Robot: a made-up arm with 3 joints.
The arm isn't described. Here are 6 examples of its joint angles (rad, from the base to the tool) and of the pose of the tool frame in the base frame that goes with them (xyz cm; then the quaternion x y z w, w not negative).
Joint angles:
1: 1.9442 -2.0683 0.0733
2: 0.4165 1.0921 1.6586
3: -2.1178 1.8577 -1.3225
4: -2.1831 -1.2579 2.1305
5: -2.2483 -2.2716 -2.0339
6: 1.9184 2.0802 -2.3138
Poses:
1: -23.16 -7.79 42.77 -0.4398 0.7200 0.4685 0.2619
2: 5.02 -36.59 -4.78 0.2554 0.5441 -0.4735 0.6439
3: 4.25 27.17 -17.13 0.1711 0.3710 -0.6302 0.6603
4: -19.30 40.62 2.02 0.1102 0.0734 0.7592 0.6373
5: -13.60 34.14 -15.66 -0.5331 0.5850 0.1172 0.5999
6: 7.08 -0.02 45.29 0.6200 0.5501 -0.1802 0.5296
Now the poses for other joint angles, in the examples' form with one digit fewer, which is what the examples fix.
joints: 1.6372 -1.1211 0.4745
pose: -12.8 -21.8 28.5 -0.686 0.513 0.208 0.471
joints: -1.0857 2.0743 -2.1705
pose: 6.6 -6.0 -23.2 -0.529 -0.178 -0.576 0.597
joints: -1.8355 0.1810 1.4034
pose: -0.3 33.2 -0.7 0.640 0.445 0.469 0.416
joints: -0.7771 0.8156 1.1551
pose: 6.8 -0.1 -28.4 0.492 0.590 -0.118 0.630
